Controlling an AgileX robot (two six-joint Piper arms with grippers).
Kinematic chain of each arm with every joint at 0, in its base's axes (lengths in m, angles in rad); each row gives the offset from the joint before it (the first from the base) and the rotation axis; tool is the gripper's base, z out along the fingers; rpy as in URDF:
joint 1: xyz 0 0 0.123 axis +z
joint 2: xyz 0 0 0 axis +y
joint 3: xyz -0.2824 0 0.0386 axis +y
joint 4: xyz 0.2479 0 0.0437 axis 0.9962 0 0.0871
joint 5: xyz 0 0 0 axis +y
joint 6: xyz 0.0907 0 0.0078 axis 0.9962 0 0.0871
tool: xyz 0 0 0 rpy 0 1.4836 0
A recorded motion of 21 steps. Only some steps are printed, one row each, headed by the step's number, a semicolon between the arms.
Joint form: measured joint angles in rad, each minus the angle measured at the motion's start. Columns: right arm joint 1, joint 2, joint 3, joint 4, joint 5, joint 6; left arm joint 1, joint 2, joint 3, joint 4, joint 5, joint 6.
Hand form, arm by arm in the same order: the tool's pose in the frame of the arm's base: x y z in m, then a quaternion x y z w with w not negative. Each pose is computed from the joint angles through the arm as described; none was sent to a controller.
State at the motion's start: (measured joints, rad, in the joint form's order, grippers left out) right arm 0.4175 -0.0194 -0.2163 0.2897 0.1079 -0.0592; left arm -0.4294 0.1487 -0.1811 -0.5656 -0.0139 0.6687
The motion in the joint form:
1: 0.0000 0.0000 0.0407 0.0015 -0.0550 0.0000; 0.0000 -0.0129 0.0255 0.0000 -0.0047 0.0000
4: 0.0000 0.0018 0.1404 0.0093 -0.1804 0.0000; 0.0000 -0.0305 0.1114 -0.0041 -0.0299 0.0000
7: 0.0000 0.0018 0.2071 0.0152 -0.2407 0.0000; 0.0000 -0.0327 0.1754 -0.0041 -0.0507 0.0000
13: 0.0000 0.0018 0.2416 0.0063 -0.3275 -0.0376; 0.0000 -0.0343 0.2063 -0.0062 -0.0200 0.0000
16: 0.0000 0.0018 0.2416 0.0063 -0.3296 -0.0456; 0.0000 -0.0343 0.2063 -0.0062 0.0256 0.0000
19: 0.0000 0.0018 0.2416 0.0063 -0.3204 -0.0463; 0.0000 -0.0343 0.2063 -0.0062 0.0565 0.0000
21: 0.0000 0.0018 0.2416 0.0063 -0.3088 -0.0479; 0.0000 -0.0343 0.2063 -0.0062 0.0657 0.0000
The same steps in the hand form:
1: 0.0362 0.0176 0.2678 -0.06353 0.61745 0.25448 0.74159; 0.0574 -0.0254 0.2591 0.17071 0.64005 -0.11839 0.73971
4: 0.0446 0.0177 0.2457 -0.04626 0.61171 0.24842 0.74964; 0.0596 -0.0250 0.2330 0.16931 0.65847 -0.11251 0.72463
7: 0.0490 0.0178 0.2285 -0.03813 0.61598 0.24359 0.74818; 0.0614 -0.0247 0.2129 0.16996 0.67488 -0.10578 0.71025
13: 0.0501 0.0159 0.2243 -0.04173 0.59637 0.22253 0.77012; 0.0610 -0.0262 0.2001 0.18001 0.69249 -0.10904 0.69005
16: 0.0501 0.0159 0.2244 -0.04380 0.59541 0.21943 0.77163; 0.0600 -0.0282 0.1966 0.19167 0.70311 -0.11558 0.67494
19: 0.0502 0.0162 0.2237 -0.04539 0.59881 0.21925 0.76896; 0.0592 -0.0295 0.1942 0.19951 0.71010 -0.11998 0.66450
21: 0.0504 0.0166 0.2227 -0.04760 0.60307 0.21873 0.76564; 0.0589 -0.0299 0.1935 0.20184 0.71215 -0.12128 0.66136

